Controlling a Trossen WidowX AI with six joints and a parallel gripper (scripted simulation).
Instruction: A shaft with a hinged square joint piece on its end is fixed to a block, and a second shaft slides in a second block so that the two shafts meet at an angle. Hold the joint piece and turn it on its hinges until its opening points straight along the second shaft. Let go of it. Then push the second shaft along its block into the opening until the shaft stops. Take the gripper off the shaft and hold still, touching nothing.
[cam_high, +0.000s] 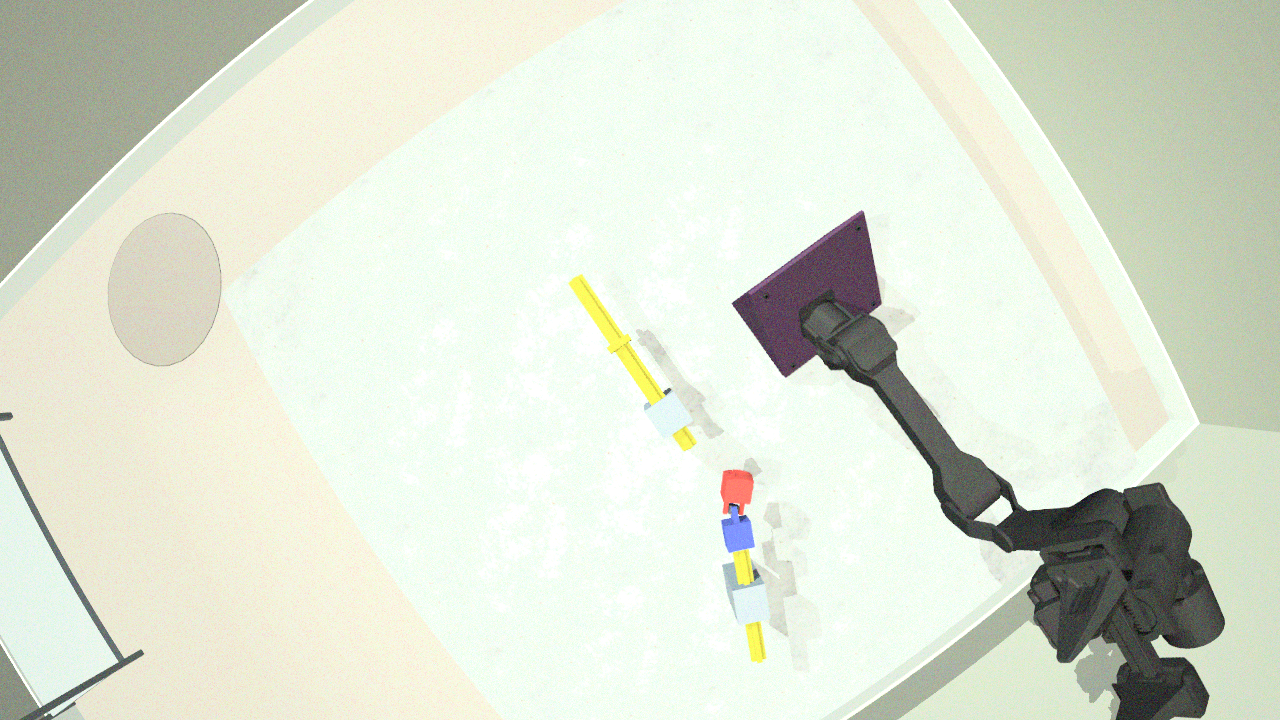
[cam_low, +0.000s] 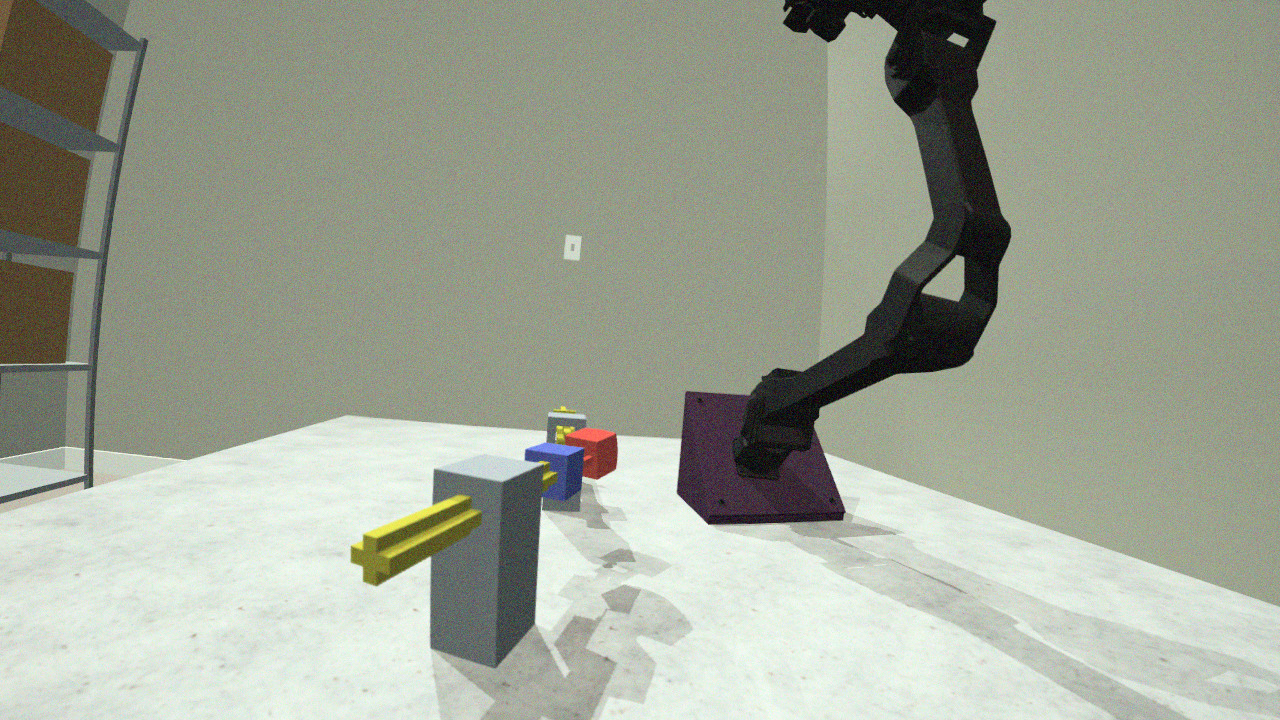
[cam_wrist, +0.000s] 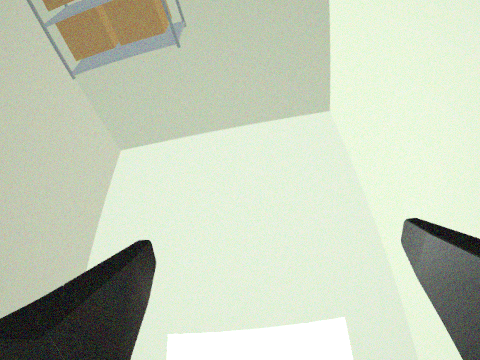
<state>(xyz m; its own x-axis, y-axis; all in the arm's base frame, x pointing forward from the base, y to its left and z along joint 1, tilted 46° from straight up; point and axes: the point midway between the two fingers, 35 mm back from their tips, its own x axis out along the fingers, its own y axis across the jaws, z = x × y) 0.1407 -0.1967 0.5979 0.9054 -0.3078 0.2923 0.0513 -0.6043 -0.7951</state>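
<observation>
Now: the red joint piece 120 mm ahead of my gripper tip, 140 mm to the right of it and 560 mm below it.
</observation>
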